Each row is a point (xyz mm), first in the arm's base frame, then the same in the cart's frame.
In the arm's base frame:
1: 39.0 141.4 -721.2
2: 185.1 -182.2 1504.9
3: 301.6 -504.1 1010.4
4: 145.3 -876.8 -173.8
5: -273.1 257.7 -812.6
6: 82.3 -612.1 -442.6
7: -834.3 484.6 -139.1
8: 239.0 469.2 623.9
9: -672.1 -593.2 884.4
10: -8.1 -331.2 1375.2
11: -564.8 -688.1 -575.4
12: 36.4 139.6 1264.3
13: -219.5 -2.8 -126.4
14: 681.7 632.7 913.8
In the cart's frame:
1: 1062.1 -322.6 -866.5
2: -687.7 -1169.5 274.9
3: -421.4 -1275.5 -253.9
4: 209.7 -984.5 -1294.4
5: 1043.6 21.4 -890.7
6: 509.4 -748.4 -1267.1
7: 394.3 427.5 -407.5
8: 309.3 -712.7 246.1
9: -816.4 -432.9 -579.3
10: -751.5 -1029.7 45.2
11: 275.4 -182.6 -1526.4
12: -420.6 -842.4 347.4
13: 430.4 -314.3 -660.9
14: 374.9 -1105.4 631.0

